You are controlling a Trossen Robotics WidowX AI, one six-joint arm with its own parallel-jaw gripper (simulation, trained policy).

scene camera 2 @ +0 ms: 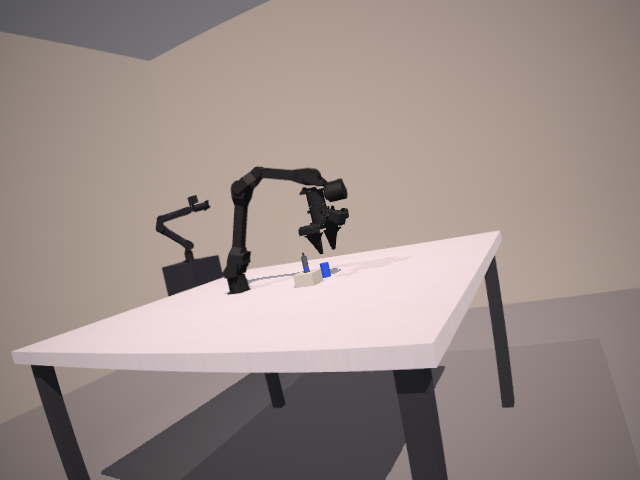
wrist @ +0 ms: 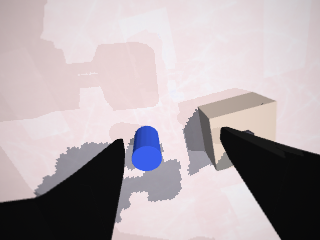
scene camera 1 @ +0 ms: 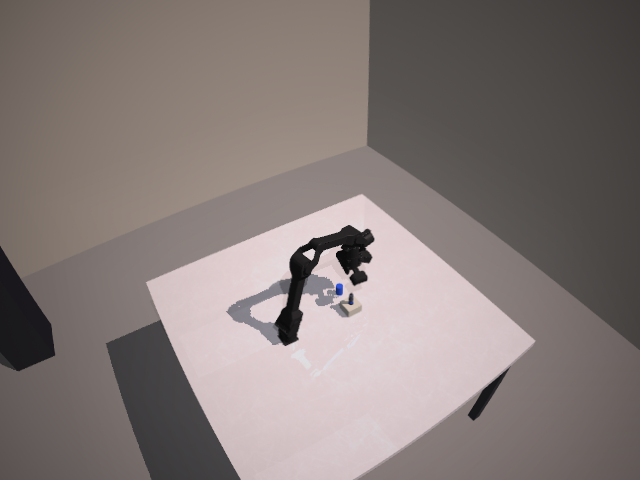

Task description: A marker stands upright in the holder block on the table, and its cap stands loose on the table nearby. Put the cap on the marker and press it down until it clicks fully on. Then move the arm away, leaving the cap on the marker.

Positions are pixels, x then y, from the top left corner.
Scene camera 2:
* my gripper: 327, 251
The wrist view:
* my gripper: 172, 138
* blue cap: 146, 156
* holder block: 251, 99
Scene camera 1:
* my gripper: 351, 280
